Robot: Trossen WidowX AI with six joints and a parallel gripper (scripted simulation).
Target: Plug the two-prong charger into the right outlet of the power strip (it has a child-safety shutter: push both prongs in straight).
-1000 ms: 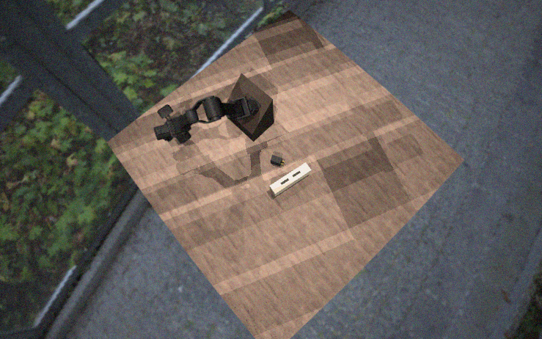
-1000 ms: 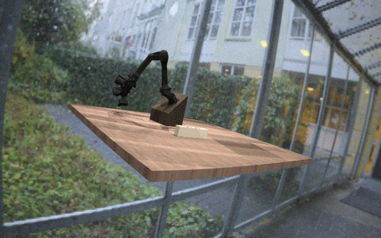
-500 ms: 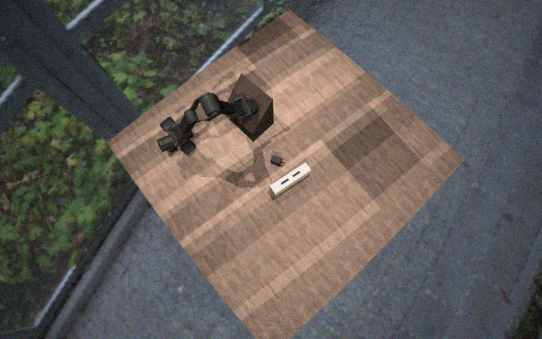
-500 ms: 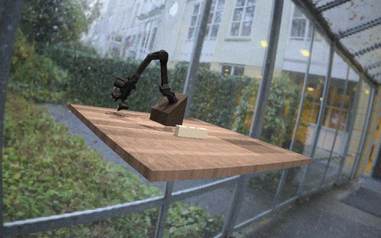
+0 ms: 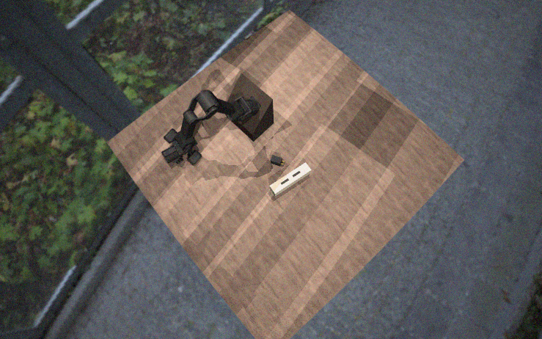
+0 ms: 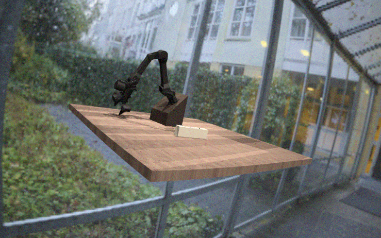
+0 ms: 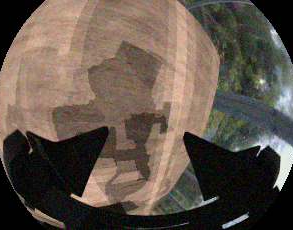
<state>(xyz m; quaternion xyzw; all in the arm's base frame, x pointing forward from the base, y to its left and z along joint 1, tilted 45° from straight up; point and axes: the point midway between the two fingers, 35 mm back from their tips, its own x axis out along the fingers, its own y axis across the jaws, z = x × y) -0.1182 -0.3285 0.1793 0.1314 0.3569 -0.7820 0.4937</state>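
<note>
Now: the two-prong charger 380 mm ahead of my gripper tip, 300 mm to the left of it and 20 mm below it.
</note>
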